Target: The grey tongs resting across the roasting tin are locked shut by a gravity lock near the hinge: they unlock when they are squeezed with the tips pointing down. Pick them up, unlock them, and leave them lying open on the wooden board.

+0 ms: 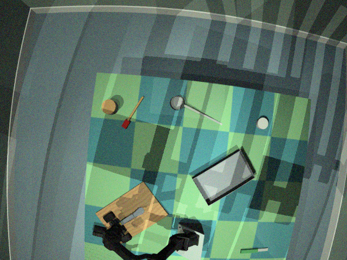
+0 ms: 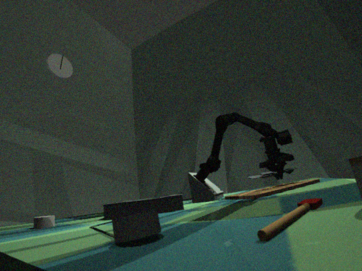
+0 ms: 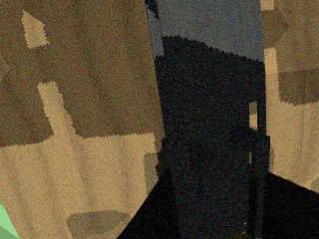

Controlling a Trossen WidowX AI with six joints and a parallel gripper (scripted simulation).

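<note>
Right now the yellow lock piece is 4 cm above my gripper tip. The rest, counted from my gripper tip: red-headed spatula 60 cm ahead, 4 cm below, 2 cm to the right; wooden board 5 cm to the right, 4 cm below, 4 cm ahead; roasting tin 55 cm to the right, 31 cm ahead, 2 cm below.
</note>
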